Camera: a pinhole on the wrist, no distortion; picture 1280 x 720 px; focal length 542.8 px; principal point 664.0 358.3 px. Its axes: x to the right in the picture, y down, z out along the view. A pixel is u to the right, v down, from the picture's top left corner.
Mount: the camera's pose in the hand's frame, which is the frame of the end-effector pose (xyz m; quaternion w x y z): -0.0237 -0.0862 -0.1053 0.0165 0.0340 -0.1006 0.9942
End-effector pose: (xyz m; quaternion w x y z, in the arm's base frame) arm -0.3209 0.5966 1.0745 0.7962 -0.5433 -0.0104 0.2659
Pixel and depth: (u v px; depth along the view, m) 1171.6 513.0 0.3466
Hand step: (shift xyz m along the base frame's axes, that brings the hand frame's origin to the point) -0.2537 -0.0047 0.3991
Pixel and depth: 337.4 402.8 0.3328
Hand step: 0.1835 0.2080 0.1897
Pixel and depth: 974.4 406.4 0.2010
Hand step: -0.0793 -0.0103 0.1964
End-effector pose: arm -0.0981 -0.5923 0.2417 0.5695 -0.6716 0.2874 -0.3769
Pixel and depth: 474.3 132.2 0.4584
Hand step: 0.4034 0.0606 0.0018
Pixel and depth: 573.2 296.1 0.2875
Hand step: 0.1685 0.0832 0.1068
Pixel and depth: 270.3 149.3 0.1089
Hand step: 0.0353 -0.0370 0.0790
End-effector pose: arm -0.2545 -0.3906 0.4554 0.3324 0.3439 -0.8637 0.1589
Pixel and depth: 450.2 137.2 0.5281
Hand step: -0.3357 -0.3222 -0.1658
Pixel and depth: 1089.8 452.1 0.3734
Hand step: 0.1870 -0.1455 -0.3862
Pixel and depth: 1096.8 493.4 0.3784
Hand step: 0.2133 -0.1619 -0.3911
